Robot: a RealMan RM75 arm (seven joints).
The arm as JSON. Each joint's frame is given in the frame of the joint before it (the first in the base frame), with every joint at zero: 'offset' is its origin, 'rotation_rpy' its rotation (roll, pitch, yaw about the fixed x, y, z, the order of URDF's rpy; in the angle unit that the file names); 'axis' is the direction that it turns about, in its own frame. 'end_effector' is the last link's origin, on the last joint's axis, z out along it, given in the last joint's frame.
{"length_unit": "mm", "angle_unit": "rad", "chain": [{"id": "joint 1", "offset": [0.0, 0.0, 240.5], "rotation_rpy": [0.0, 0.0, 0.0], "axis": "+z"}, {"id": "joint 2", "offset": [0.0, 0.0, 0.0], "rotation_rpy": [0.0, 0.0, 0.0], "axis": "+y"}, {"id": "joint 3", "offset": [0.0, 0.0, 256.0], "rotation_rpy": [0.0, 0.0, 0.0], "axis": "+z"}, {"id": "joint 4", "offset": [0.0, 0.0, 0.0], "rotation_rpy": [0.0, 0.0, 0.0], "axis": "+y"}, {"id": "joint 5", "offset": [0.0, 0.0, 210.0], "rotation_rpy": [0.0, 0.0, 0.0], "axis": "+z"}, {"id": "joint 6", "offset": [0.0, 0.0, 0.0], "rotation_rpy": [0.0, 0.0, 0.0], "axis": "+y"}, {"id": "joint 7", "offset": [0.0, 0.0, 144.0], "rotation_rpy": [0.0, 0.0, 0.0], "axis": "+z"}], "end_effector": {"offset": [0.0, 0.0, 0.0], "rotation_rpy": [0.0, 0.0, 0.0]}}
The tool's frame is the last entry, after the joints.
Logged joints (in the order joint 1, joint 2, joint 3, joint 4, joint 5, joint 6, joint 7), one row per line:
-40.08 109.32 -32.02 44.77 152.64 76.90 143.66
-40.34 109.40 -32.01 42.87 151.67 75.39 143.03
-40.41 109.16 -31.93 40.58 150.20 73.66 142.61
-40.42 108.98 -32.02 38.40 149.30 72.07 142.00
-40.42 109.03 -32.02 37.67 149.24 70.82 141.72
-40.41 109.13 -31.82 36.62 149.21 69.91 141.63
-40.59 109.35 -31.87 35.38 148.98 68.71 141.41
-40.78 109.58 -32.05 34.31 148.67 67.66 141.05
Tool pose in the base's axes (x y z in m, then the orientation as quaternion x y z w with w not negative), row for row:
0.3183 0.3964 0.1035 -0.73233 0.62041 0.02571 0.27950
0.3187 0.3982 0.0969 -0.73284 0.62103 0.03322 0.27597
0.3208 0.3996 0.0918 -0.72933 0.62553 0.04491 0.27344
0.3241 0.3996 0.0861 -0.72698 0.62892 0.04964 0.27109
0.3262 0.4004 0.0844 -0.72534 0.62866 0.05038 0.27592
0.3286 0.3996 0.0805 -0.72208 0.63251 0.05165 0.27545
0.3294 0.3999 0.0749 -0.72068 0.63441 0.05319 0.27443
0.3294 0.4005 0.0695 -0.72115 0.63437 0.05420 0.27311
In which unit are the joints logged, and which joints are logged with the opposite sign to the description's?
The joints are logged in degrees. Opposite sign: joint 1, joint 4, joint 5, joint 6.
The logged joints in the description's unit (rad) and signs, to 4 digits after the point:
0.6995 1.9080 -0.5589 -0.7814 -2.6641 -1.3422 2.5073
0.7041 1.9094 -0.5587 -0.7482 -2.6471 -1.3158 2.4963
0.7053 1.9052 -0.5573 -0.7083 -2.6215 -1.2856 2.4890
0.7055 1.9021 -0.5589 -0.6702 -2.6058 -1.2579 2.4784
0.7055 1.9029 -0.5589 -0.6575 -2.6047 -1.2360 2.4735
0.7053 1.9047 -0.5554 -0.6391 -2.6042 -1.2202 2.4719
0.7084 1.9085 -0.5562 -0.6175 -2.6002 -1.1992 2.4681
0.7117 1.9125 -0.5594 -0.5988 -2.5948 -1.1809 2.4618

